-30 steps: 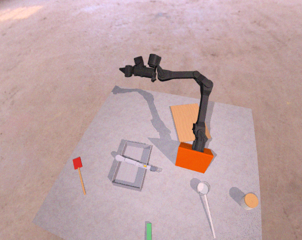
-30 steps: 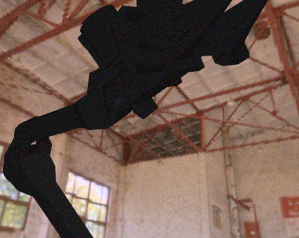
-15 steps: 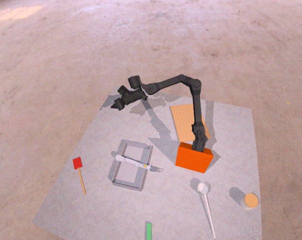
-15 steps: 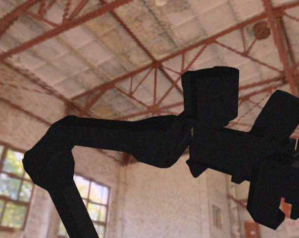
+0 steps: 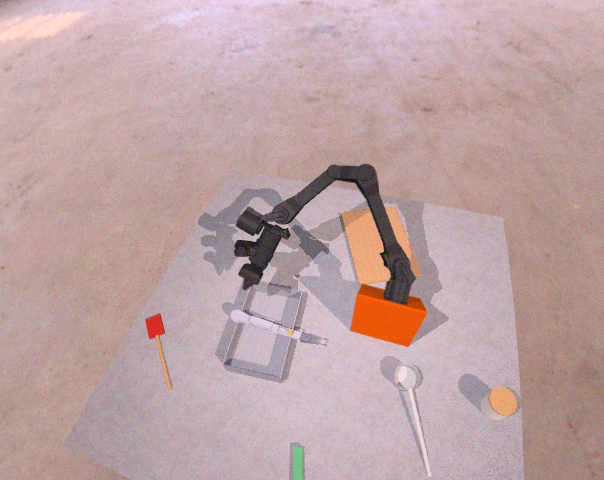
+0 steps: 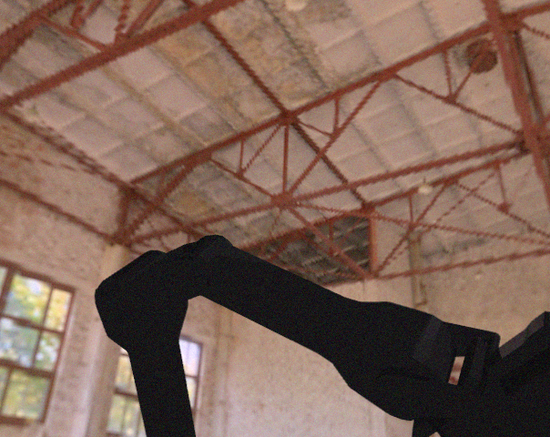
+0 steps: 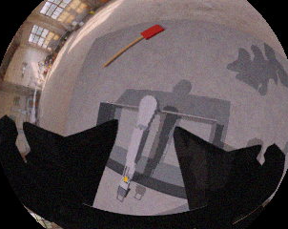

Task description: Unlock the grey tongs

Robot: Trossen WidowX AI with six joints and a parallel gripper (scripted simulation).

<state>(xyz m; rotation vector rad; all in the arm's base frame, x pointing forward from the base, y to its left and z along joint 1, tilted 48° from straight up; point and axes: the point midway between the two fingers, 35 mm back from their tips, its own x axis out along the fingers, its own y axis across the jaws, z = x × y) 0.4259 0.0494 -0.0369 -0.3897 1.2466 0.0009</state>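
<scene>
Now: gripper tip 16 cm past the yellow lock piece, 11 cm above it and 6 cm to the right of it. From my gripper tip the other things lie so: red spatula: 26 cm ahead, 23 cm to the left, 17 cm below; wooden board: 44 cm to the right, 34 cm behind, 17 cm below; roasting tin: 15 cm below, 7 cm behind, 6 cm to the left.
</scene>
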